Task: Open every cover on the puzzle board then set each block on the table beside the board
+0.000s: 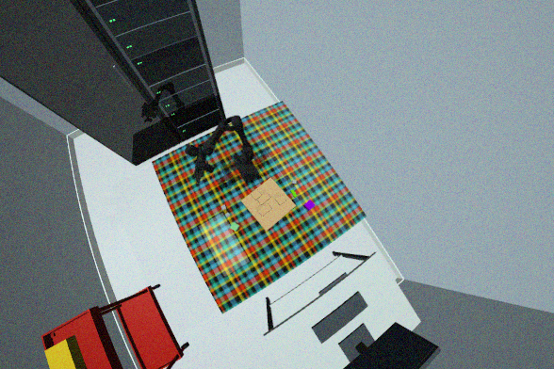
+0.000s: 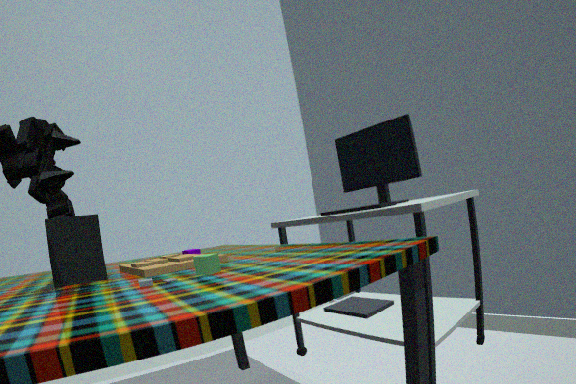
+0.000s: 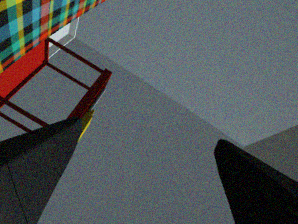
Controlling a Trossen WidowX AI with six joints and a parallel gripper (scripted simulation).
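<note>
My gripper tip is 23 cm short of the bright green block, 59 cm to the right of it and 30 cm above it. The rest, counted from my gripper tip: purple block: 36 cm ahead, 66 cm to the left, 30 cm below; grey piece: 13 cm ahead, 6 cm to the left, 30 cm below; pale green block: 30 cm ahead, 9 cm to the left, 29 cm below.
</note>
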